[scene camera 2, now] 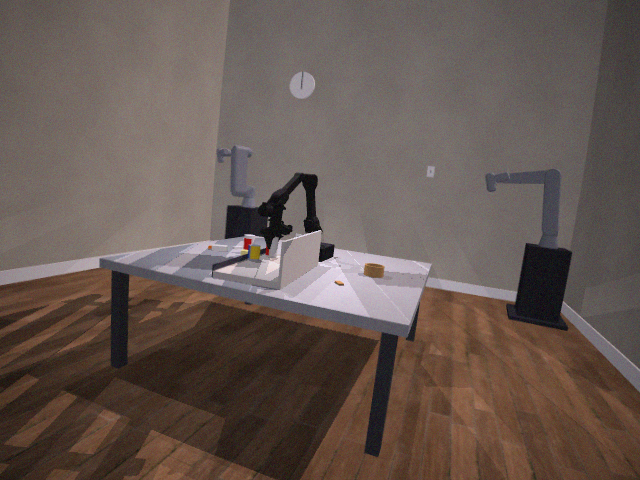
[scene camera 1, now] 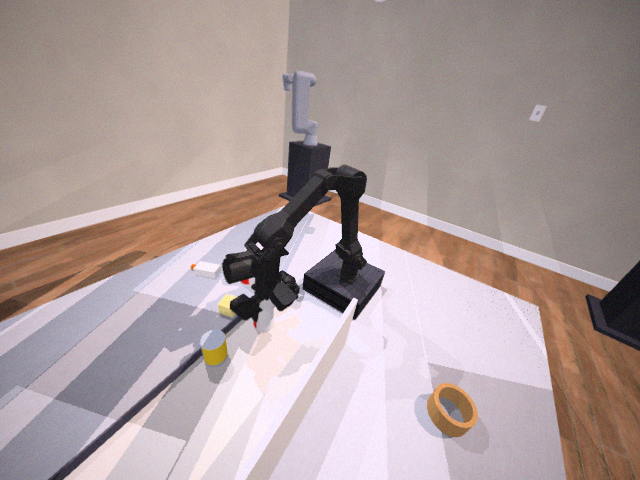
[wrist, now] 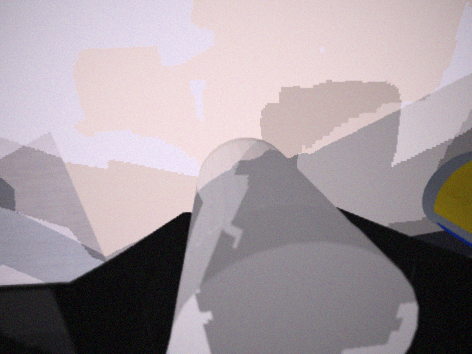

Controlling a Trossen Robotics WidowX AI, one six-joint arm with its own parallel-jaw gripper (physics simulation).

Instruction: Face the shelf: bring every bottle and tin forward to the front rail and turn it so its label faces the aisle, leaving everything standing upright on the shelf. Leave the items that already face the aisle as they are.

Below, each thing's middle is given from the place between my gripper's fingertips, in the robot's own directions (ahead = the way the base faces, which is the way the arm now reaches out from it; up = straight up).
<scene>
My gripper is now 25 cm to the right of the white shelf back panel (scene camera 2: 299, 255), 14 cm short of it and 2 cm below it.
</scene>
